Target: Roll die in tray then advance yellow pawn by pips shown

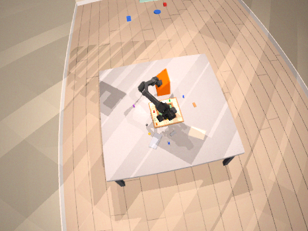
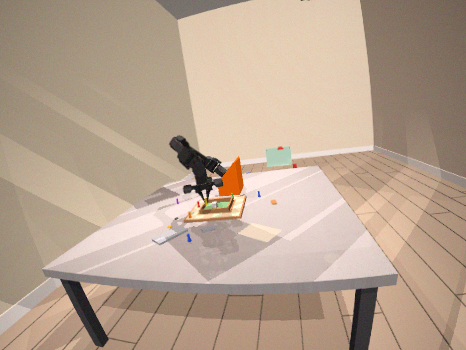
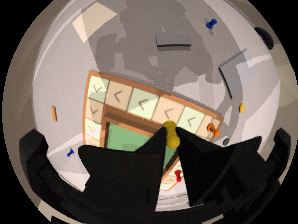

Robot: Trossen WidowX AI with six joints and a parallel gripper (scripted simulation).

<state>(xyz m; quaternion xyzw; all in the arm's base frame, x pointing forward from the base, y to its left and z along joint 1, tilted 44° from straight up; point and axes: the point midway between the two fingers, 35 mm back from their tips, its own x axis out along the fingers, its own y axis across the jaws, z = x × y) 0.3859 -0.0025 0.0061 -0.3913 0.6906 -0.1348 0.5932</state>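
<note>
Right now the grey die is 120 mm behind my gripper tip and 60 mm below it. Round my gripper tip: yellow pawn: 10 mm above; then red pawn: 130 mm behind, 100 mm to the right, 60 mm below; then green tray: 120 mm behind, 80 mm below, 10 mm to the left.
</note>
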